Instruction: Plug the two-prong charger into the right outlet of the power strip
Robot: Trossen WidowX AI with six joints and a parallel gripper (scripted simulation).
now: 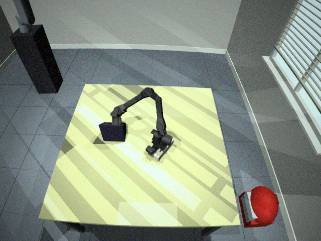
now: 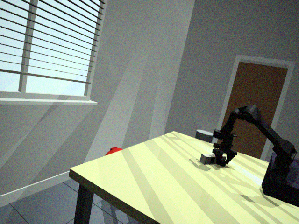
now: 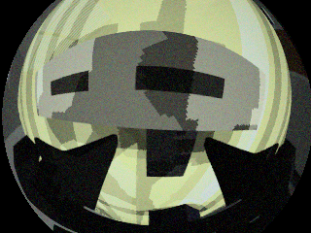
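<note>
My gripper tip is now 20 mm short of the charger, 20 mm to the left of it and 10 mm below it.
</note>
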